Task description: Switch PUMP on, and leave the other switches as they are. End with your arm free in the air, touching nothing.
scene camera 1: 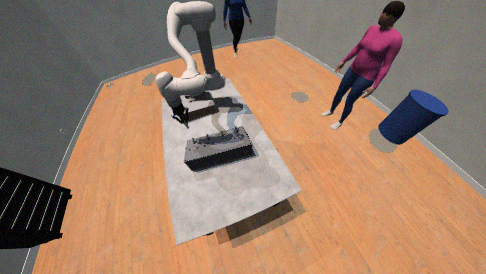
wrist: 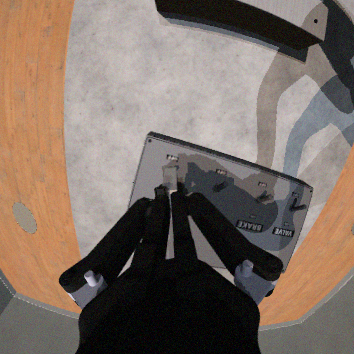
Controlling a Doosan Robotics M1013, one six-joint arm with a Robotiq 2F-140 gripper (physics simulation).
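The grey switch box stands on the table. My gripper is shut and empty. In the scene view a gap shows between its tips and the box; in the wrist view the tips overlap the box's left part, below the leftmost OFF mark. They hide the PUMP lever and its label, so its position cannot be told. The FAN lever, BRAKE lever and VALVE lever show near their OFF marks, partly in shadow. The FAN label is hidden behind the gripper.
A second, low box lies on the table, near the arm's base. A person in pink and a blue barrel stand to the right. Another person stands behind.
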